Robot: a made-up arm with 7 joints. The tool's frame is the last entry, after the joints. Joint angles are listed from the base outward.
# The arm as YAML. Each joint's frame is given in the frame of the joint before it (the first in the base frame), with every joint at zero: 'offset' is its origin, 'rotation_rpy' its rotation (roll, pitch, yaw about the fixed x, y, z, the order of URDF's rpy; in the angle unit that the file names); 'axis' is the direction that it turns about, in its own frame. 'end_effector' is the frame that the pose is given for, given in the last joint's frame.
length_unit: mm
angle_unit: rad
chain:
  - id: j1
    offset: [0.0, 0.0, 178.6]
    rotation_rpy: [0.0, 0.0, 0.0]
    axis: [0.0, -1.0, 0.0]
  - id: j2
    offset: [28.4, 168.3, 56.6]
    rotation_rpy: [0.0, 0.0, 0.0]
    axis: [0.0, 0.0, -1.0]
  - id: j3
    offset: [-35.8, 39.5, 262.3]
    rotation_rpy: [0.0, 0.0, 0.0]
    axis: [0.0, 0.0, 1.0]
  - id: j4
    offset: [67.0, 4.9, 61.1]
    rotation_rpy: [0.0, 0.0, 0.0]
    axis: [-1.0, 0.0, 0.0]
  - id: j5
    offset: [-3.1, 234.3, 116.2]
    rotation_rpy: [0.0, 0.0, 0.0]
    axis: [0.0, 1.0, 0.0]
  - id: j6
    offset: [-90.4, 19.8, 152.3]
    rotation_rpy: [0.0, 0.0, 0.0]
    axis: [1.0, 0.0, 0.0]
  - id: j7
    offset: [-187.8, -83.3, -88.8]
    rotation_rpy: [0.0, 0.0, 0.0]
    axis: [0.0, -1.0, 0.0]
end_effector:
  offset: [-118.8, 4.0, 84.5]
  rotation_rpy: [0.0, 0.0, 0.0]
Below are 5 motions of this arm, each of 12 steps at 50 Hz.
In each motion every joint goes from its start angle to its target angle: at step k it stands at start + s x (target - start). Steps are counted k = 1, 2, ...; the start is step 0. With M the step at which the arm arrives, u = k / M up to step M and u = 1 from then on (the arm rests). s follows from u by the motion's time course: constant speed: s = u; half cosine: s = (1 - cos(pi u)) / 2; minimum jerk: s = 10 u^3 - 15 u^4 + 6 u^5.
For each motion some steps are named. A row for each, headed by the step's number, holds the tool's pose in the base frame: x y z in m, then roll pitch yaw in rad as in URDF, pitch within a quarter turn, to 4 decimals.
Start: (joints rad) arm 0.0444 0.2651 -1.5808 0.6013 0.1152 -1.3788 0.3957
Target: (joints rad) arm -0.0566 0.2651 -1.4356 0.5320 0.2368 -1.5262 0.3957
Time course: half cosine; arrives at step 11
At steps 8, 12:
8: 0.4615 0.4499 0.8082 -1.9966 0.3566 -1.4811
12: 0.4691 0.4534 0.8116 -2.0232 0.3825 -1.4727

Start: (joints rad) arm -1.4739 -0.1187 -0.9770 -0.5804 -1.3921 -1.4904 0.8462
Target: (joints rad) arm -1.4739 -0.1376 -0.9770 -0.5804 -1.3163 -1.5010 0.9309
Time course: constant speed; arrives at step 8
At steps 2, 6, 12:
2: 0.2381 0.5426 0.1831 -2.2289 0.1645 0.1354
6: 0.2440 0.5448 0.2053 -2.1905 0.2092 0.1534
12: 0.2472 0.5454 0.2164 -2.1704 0.2309 0.1636

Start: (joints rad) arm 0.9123 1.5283 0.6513 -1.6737 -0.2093 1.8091 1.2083
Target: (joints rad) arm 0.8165 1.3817 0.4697 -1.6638 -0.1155 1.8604 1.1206
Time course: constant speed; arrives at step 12
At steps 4, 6, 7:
4: -0.8128 0.3559 0.4459 -2.0780 0.2053 -0.1703
6: -0.8107 0.3553 0.4535 -2.0884 0.2058 -0.1773
7: -0.8095 0.3550 0.4573 -2.0935 0.2060 -0.1806

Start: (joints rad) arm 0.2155 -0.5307 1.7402 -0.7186 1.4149 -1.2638 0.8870
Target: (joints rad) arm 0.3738 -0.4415 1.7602 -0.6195 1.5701 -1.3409 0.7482
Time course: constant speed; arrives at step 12
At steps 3, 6, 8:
3: -0.1725 0.5119 1.0434 0.1947 0.2573 -2.7382
6: -0.2298 0.5160 1.0356 0.2313 0.3551 -2.6982
8: -0.2677 0.5188 1.0277 0.2600 0.4188 -2.6682

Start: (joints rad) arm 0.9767 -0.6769 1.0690 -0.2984 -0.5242 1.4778 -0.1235
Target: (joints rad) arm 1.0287 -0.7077 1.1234 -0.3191 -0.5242 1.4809 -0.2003
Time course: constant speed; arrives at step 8
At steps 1, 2, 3, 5, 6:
1: -0.4745 -0.1679 0.2572 0.7670 -0.1611 2.0988
2: -0.4731 -0.1689 0.2585 0.7676 -0.1443 2.1109
3: -0.4718 -0.1698 0.2599 0.7685 -0.1275 2.1228
5: -0.4692 -0.1715 0.2626 0.7710 -0.0939 2.1465
6: -0.4679 -0.1722 0.2639 0.7726 -0.0771 2.1583

